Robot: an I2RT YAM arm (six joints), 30 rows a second.
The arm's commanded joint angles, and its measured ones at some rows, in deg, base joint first. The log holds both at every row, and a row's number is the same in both.
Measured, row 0:
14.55, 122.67, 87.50, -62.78, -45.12, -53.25
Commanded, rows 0 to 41:
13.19, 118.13, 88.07, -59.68, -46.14, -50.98
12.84, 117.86, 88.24, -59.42, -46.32, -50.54
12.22, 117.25, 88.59, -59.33, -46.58, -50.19
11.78, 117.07, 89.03, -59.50, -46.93, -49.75
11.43, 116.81, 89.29, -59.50, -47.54, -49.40
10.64, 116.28, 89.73, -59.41, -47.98, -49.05
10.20, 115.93, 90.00, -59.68, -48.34, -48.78
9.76, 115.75, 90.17, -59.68, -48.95, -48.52
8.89, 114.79, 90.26, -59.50, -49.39, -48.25
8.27, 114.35, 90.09, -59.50, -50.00, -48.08
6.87, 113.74, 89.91, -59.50, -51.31, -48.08
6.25, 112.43, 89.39, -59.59, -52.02, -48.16
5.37, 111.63, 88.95, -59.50, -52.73, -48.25
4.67, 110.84, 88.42, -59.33, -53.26, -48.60
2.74, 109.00, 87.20, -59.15, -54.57, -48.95
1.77, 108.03, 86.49, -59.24, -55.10, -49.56
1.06, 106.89, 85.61, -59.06, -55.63, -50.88
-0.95, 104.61, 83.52, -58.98, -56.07, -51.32
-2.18, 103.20, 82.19, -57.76, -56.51, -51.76
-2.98, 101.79, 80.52, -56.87, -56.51, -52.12
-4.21, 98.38, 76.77, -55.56, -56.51, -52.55
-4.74, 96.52, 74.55, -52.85, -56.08, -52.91
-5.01, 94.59, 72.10, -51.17, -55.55, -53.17
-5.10, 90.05, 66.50, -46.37, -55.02, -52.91
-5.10, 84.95, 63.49, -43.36, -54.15, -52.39
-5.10, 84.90, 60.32, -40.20, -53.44, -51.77
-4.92, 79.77, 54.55, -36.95, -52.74, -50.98
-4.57, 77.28, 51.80, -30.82, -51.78, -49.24
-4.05, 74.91, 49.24, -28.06, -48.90, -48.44
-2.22, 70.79, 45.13, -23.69, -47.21, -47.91
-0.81, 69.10, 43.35, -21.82, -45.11, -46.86
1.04, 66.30, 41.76, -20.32, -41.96, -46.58
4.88, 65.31, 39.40, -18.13, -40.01, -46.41
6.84, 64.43, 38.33, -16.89, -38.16, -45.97
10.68, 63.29, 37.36, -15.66, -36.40, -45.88
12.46, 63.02, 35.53, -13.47, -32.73, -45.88
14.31, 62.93, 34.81, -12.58, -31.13, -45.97
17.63, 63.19, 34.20, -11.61, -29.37, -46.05
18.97, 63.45, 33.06, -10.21, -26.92, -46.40
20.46, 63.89, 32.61, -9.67, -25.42, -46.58
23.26, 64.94, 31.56, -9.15, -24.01, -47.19
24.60, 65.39, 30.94, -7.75, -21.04, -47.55
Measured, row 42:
20.86, 64.07, 32.82, -15.59, -29.87, -46.41
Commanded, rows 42 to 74:
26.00, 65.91, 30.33, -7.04, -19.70, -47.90
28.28, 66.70, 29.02, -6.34, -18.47, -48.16
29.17, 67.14, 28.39, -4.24, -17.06, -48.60
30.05, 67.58, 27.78, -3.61, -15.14, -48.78
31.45, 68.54, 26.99, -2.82, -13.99, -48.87
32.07, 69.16, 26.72, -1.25, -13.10, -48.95
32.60, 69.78, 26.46, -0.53, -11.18, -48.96
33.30, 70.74, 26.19, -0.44, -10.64, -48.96
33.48, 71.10, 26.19, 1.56, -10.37, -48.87
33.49, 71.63, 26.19, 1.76, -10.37, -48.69
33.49, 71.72, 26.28, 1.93, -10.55, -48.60
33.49, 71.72, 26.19, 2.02, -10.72, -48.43
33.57, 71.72, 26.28, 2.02, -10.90, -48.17
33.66, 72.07, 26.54, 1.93, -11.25, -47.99
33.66, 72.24, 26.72, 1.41, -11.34, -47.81
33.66, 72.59, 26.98, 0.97, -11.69, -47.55
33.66, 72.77, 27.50, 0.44, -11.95, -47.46
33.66, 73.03, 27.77, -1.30, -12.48, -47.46
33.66, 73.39, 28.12, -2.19, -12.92, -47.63
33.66, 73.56, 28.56, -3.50, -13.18, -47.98
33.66, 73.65, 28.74, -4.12, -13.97, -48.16
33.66, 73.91, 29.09, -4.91, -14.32, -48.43
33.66, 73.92, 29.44, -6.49, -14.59, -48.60
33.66, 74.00, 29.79, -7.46, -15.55, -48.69
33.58, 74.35, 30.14, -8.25, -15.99, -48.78
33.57, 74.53, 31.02, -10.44, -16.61, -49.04
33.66, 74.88, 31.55, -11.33, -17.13, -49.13
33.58, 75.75, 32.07, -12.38, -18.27, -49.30
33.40, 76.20, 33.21, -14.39, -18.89, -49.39
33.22, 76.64, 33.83, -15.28, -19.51, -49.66
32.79, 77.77, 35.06, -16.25, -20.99, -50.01
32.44, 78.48, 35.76, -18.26, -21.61, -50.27
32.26, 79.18, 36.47, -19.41, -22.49, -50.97
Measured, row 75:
32.97, 77.06, 33.58, -11.66, -18.35, -49.60
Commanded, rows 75 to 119:
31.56, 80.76, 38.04, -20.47, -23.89, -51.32
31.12, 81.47, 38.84, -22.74, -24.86, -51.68
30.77, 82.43, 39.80, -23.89, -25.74, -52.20
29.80, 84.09, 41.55, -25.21, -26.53, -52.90
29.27, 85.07, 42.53, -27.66, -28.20, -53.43
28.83, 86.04, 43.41, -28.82, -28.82, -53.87
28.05, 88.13, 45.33, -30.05, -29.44, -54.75
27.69, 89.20, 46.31, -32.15, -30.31, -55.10
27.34, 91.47, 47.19, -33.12, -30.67, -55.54
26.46, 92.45, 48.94, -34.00, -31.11, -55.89
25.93, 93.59, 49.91, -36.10, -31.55, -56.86
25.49, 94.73, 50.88, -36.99, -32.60, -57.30
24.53, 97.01, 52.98, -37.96, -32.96, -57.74
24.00, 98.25, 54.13, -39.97, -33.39, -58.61
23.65, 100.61, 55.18, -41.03, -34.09, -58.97
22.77, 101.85, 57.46, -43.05, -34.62, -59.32
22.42, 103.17, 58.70, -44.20, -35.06, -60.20
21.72, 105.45, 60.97, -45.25, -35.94, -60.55
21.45, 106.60, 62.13, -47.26, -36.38, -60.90
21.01, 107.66, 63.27, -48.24, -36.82, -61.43
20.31, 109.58, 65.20, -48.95, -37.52, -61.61
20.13, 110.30, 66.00, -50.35, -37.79, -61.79
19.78, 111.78, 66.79, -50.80, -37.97, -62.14
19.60, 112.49, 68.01, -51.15, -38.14, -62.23
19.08, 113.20, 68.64, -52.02, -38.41, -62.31
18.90, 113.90, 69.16, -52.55, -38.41, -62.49
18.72, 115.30, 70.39, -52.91, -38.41, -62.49
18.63, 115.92, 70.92, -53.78, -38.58, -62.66
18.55, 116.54, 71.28, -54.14, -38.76, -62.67
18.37, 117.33, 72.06, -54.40, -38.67, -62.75
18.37, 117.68, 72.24, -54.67, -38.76, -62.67
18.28, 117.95, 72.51, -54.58, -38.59, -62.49
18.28, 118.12, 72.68, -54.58, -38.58, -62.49
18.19, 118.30, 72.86, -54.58, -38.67, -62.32
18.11, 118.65, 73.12, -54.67, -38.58, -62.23
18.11, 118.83, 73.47, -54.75, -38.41, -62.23
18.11, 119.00, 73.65, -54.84, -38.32, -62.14
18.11, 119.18, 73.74, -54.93, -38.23, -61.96
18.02, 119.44, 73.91, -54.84, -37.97, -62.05
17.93, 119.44, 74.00, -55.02, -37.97, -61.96
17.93, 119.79, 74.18, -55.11, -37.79, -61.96
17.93, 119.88, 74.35, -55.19, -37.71, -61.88
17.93, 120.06, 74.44, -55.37, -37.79, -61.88
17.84, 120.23, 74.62, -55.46, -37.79, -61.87
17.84, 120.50, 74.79, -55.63, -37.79, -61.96
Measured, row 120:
17.85, 116.44, 75.33, -59.70, -43.77, -59.33
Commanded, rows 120 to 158:
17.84, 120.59, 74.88, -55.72, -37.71, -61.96
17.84, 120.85, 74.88, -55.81, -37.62, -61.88
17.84, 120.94, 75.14, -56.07, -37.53, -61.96
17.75, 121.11, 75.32, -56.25, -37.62, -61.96
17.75, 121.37, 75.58, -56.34, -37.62, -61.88
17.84, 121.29, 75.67, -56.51, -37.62, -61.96
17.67, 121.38, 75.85, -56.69, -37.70, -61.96
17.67, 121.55, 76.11, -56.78, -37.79, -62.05
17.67, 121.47, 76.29, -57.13, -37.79, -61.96
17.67, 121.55, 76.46, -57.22, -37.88, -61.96
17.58, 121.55, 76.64, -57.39, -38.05, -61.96
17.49, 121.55, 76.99, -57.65, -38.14, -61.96
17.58, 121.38, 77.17, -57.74, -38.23, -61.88
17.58, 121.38, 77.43, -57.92, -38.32, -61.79
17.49, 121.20, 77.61, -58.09, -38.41, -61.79
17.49, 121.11, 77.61, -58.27, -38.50, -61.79
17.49, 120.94, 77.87, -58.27, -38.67, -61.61
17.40, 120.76, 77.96, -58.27, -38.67, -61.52
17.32, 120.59, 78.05, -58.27, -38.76, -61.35
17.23, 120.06, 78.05, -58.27, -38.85, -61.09
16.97, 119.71, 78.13, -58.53, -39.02, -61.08
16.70, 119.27, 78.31, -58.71, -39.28, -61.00
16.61, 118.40, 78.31, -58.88, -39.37, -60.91
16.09, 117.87, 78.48, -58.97, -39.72, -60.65
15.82, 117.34, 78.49, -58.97, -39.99, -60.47
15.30, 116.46, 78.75, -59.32, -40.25, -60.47
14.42, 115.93, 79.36, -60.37, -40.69, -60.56
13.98, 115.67, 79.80, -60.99, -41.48, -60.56
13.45, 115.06, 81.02, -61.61, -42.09, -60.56
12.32, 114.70, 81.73, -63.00, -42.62, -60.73
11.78, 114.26, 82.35, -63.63, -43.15, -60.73
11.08, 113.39, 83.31, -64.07, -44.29, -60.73
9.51, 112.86, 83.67, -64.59, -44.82, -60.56
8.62, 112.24, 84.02, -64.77, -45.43, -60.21
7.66, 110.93, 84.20, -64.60, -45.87, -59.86
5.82, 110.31, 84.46, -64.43, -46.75, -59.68
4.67, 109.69, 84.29, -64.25, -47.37, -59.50
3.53, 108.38, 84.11, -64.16, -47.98, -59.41
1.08, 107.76, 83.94, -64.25, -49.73, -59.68
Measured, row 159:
5.56, 112.55, 82.06, -63.83, -44.23, -58.70
